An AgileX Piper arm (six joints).
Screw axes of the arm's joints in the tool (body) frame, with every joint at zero. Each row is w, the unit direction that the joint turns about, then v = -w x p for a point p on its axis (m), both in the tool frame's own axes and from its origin. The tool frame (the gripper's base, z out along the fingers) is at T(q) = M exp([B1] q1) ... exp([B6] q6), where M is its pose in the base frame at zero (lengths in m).
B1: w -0.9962 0 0.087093 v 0 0.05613 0
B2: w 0 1 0 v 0.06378 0 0.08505
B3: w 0 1 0 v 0.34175 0 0.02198
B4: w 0 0 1 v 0 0 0
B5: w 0 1 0 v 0.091 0 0
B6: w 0 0 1 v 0 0 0
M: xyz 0.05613 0 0.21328 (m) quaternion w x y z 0.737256 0 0.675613 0
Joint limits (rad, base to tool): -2.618..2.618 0..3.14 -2.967..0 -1.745..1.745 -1.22..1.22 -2.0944..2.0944
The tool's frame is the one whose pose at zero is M.
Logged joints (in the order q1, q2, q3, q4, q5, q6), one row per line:
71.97 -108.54 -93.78 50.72 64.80 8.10
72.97 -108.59 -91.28 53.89 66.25 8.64
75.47 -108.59 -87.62 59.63 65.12 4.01
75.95 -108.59 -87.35 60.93 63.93 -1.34
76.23 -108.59 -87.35 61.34 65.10 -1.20
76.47 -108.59 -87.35 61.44 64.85 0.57
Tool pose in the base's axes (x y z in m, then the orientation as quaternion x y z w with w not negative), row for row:
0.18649 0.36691 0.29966 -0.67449 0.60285 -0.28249 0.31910
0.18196 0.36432 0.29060 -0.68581 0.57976 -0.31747 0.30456
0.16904 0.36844 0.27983 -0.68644 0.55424 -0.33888 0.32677
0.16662 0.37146 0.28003 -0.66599 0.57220 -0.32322 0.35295
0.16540 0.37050 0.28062 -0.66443 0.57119 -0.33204 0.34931
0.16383 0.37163 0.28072 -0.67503 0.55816 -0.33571 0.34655
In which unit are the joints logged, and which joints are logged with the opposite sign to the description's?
The joints are logged in degrees. Opposite sign: q2, q4, q6.
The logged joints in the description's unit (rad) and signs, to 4 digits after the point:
1.2561 1.8944 -1.6368 -0.8852 1.1310 -0.1414
1.2736 1.8953 -1.5931 -0.9406 1.1563 -0.1508
1.3172 1.8953 -1.5293 -1.0407 1.1366 -0.0700
1.3256 1.8953 -1.5245 -1.0634 1.1158 0.0234
1.3305 1.8953 -1.5245 -1.0706 1.1362 0.0209
1.3347 1.8953 -1.5245 -1.0723 1.1318 -0.0099

